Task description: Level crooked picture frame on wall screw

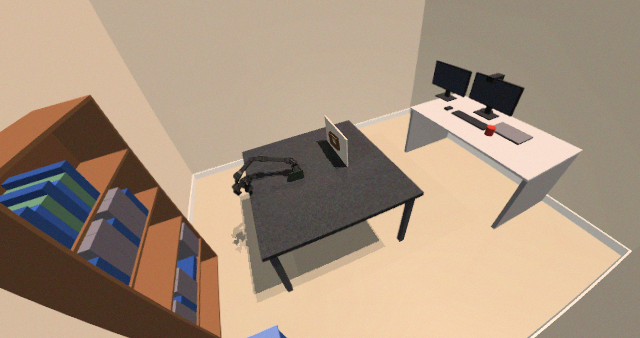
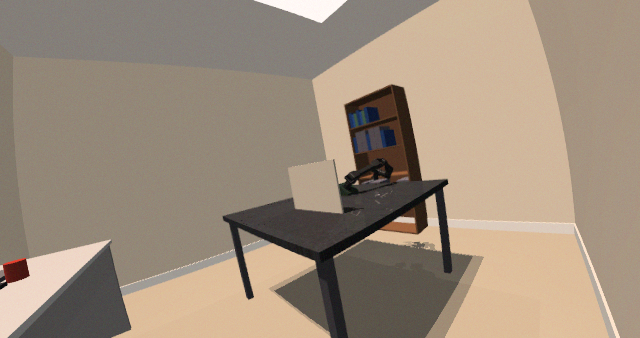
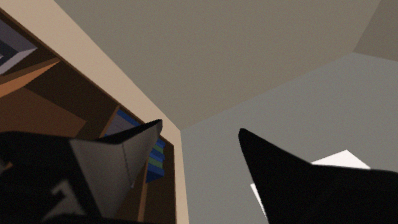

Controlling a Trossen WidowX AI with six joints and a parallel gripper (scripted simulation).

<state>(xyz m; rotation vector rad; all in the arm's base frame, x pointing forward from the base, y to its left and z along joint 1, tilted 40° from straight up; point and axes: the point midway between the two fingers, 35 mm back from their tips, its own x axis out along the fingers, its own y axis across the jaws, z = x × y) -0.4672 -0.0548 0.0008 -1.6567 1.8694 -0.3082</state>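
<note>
My gripper tip is 910 mm short of the picture frame and 170 mm to the right of it.
</note>
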